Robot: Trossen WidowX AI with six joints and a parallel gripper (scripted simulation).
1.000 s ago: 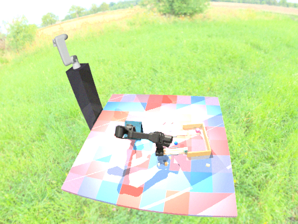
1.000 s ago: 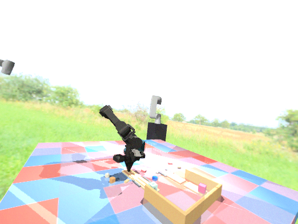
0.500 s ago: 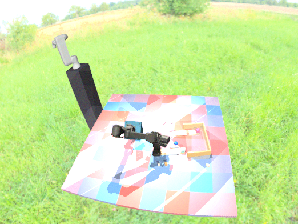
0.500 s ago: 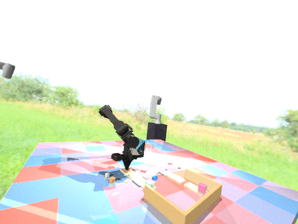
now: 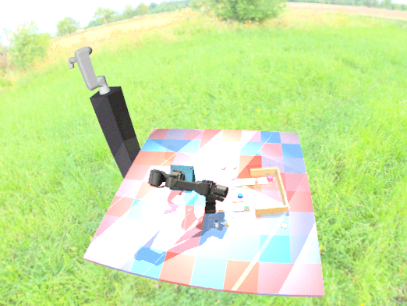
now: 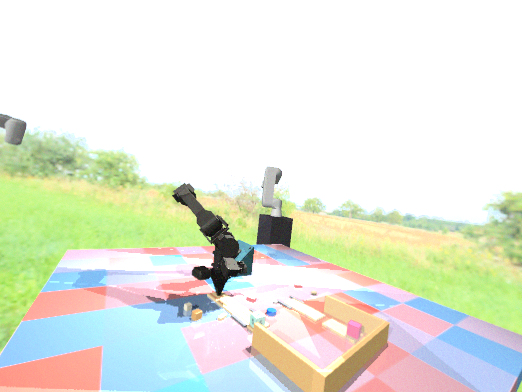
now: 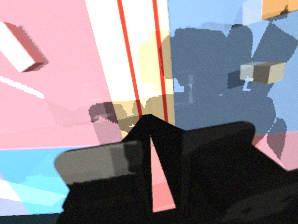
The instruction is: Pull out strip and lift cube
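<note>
My gripper tip is 90 mm short of the strip and 20 mm to the right of it. The rest, counted from my gripper tip: blue disc 150 mm ahead, 120 mm to the left; tan cube 110 mm ahead, 100 mm to the right.
</note>
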